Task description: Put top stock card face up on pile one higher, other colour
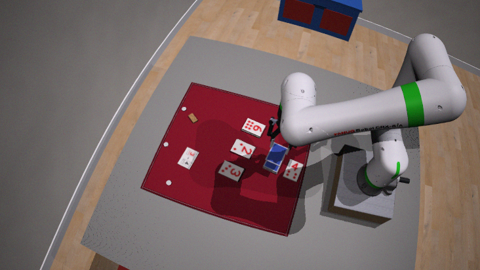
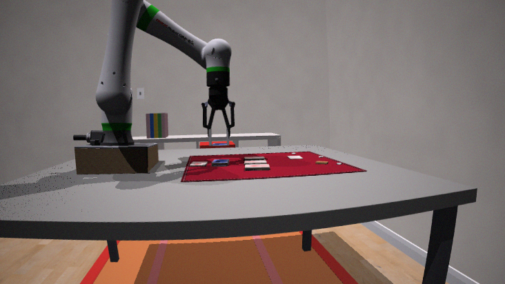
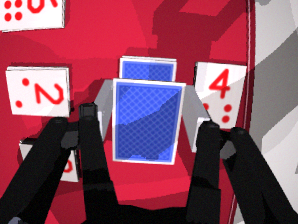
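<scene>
The black 5 card is 1 cm ahead of my hand, 3 cm to the left of it and 3 cm below it. Also, from my hand: red card cloth 18 cm ahead, 2 cm to the left, 12 cm below; brown block 40 cm ahead, 10 cm to the right, 11 cm below.
</scene>
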